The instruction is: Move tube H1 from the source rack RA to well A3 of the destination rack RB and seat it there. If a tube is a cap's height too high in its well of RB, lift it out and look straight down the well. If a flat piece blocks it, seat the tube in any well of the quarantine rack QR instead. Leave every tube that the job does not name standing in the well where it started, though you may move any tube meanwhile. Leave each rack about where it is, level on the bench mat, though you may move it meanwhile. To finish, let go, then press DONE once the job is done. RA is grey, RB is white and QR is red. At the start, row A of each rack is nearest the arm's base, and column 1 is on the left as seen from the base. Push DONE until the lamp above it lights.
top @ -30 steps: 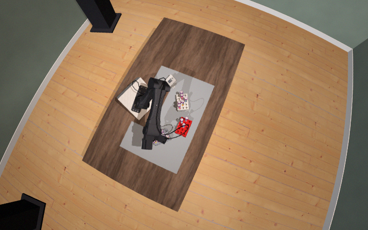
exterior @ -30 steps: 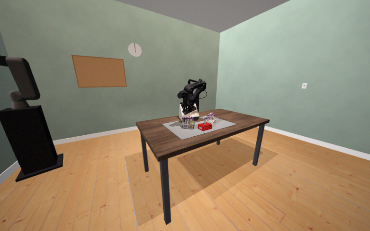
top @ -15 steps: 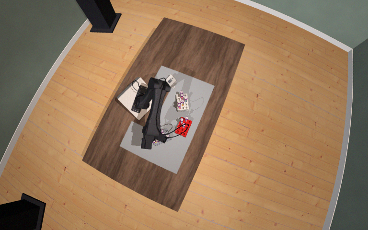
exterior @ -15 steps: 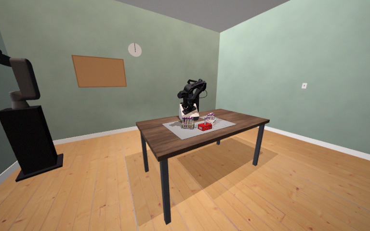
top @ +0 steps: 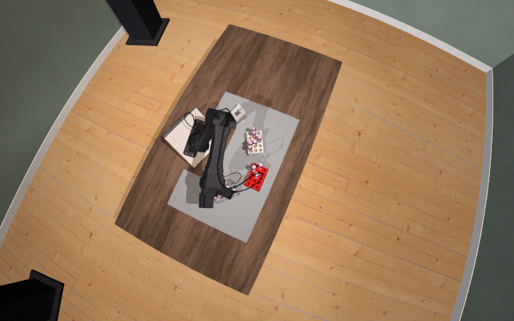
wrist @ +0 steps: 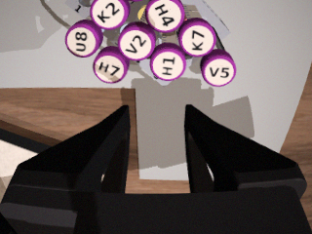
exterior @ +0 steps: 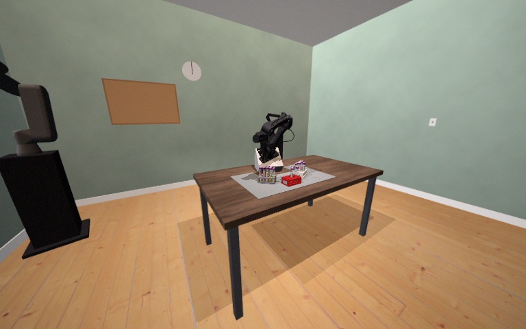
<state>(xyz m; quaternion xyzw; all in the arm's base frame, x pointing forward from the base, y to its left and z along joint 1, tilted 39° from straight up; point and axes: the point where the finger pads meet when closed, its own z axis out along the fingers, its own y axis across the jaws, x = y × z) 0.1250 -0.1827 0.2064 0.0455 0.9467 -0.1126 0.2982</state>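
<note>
My gripper is now 1 cm short of the tube H1, 1 cm to the left of it and 11 cm above it. Round my hand: red rack QR: 18 cm ahead, 12 cm to the left, 15 cm below; then grey rack RA: 2 cm ahead, 1 cm to the left, 15 cm below; then white rack RB: 13 cm ahead, 31 cm to the left, 15 cm below.
</note>
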